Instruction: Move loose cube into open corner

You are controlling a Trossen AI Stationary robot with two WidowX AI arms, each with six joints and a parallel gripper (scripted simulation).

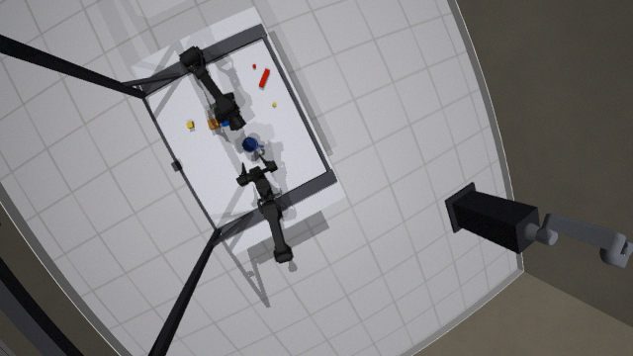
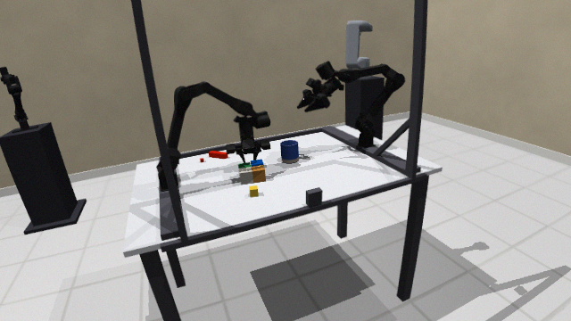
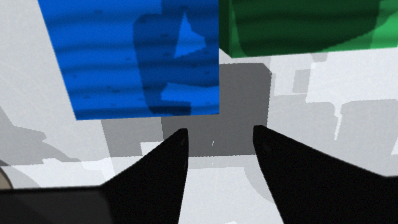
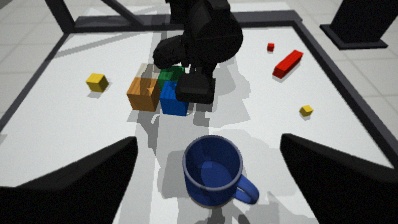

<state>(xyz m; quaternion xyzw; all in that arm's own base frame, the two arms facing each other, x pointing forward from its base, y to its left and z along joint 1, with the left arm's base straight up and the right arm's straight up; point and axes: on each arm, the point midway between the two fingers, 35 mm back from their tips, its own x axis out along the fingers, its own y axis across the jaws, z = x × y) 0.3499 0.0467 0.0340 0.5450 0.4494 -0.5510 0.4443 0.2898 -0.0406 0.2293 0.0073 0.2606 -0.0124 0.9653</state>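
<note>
Now: left hand 10 mm short of the blue mug, 190 mm to the left of it and 10 mm above it. Round my left hand: red bar 230 mm ahead, 100 mm to the left, 40 mm below.
</note>
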